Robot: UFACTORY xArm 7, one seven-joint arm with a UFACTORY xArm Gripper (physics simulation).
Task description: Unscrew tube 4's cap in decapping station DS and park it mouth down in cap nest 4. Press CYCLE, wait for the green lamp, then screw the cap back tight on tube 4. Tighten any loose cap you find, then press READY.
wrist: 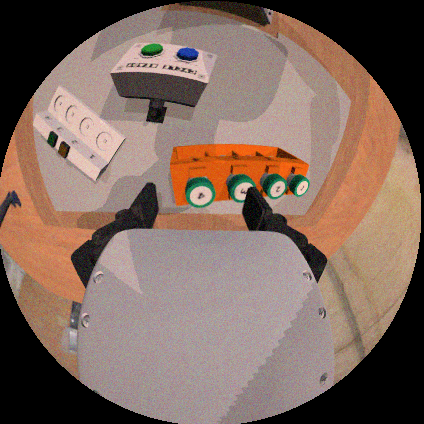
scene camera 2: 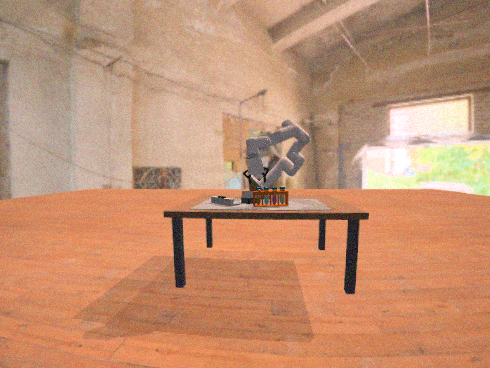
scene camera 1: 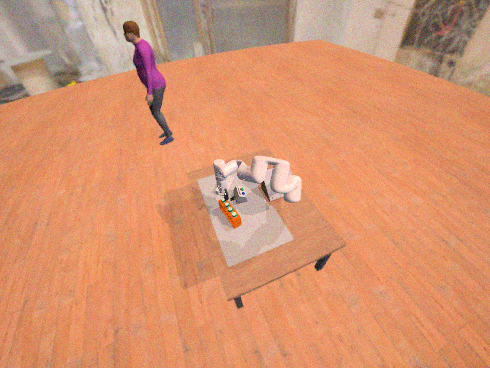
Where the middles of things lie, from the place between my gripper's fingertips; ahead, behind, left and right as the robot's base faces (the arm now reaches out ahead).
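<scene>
I can see the grey button box [wrist: 162, 77], and it's 7 cm to the right of my hand, 12 cm behind it and 10 cm below it.
</scene>
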